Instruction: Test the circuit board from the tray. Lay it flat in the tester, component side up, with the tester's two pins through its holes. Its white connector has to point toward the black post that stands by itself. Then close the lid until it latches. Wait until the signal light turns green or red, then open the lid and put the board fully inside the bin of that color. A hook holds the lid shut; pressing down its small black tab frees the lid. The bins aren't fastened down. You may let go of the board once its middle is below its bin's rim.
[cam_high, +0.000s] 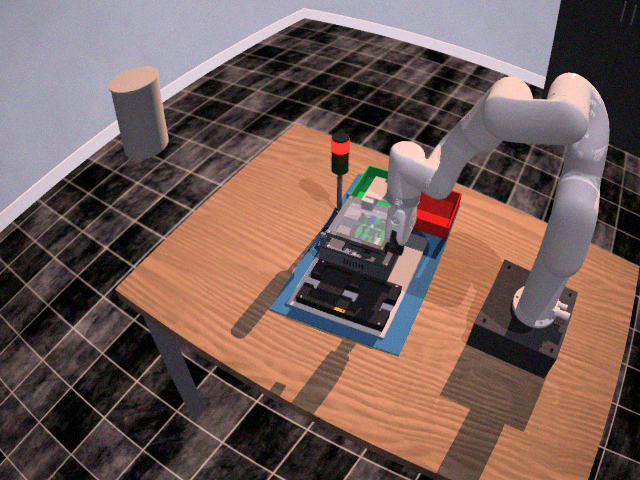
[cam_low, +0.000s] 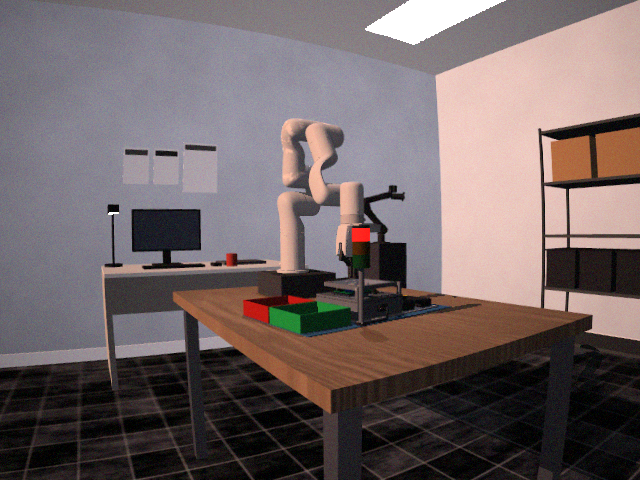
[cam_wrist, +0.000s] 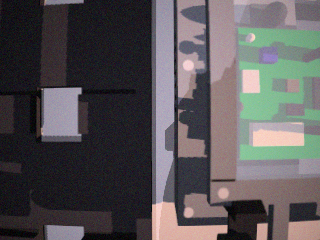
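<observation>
My gripper is now 2 cm short of the black block and 2 cm above it. Round my hand: red bin: 26 cm to the right, 10 cm below; then clear lid: 9 cm ahead, 6 cm to the right, 2 cm below; then green circuit board: 9 cm ahead, 5 cm to the right, 4 cm below.
</observation>
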